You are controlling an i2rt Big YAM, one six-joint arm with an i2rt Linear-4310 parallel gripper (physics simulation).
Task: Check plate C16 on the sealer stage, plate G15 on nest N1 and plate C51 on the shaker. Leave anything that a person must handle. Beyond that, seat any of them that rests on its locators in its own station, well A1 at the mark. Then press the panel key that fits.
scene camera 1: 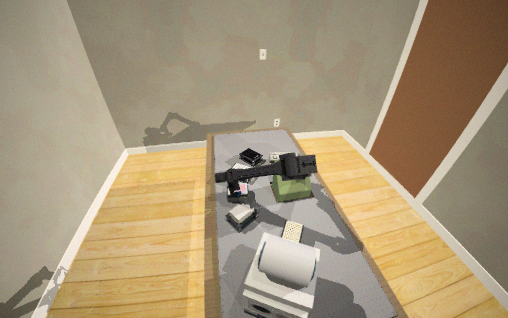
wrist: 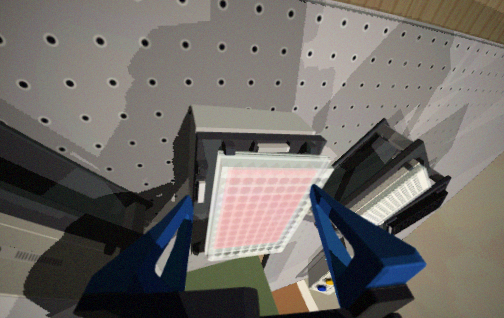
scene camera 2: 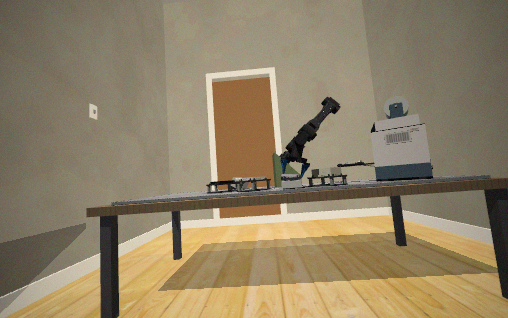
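Observation:
A clear-rimmed plate with pink wells (wrist: 265,205) (scene camera 1: 242,188) lies over the dark locator frame (wrist: 260,137) of a light grey box station. It looks offset towards the right of that frame in the wrist view; whether it is fully down is unclear. My gripper (wrist: 250,195) (scene camera 2: 293,176) is open, its blue fingertips at opposite sides of this plate, holding nothing. A white plate (wrist: 400,195) sits tilted-looking on a black nest (wrist: 367,150) to the right. A tan gridded plate (scene camera 1: 292,230) lies beside the white sealer machine (scene camera 1: 279,287). Plate labels and the well A1 marks cannot be read.
A key panel (wrist: 322,286) (scene camera 1: 278,157) with coloured keys stands behind the stations. A green wedge-shaped block (scene camera 1: 292,188) stands beside the arm. A dark stand with a pale block (scene camera 1: 241,214) is near the pink plate's station, and a black plate or rack (scene camera 1: 251,156) is beyond it.

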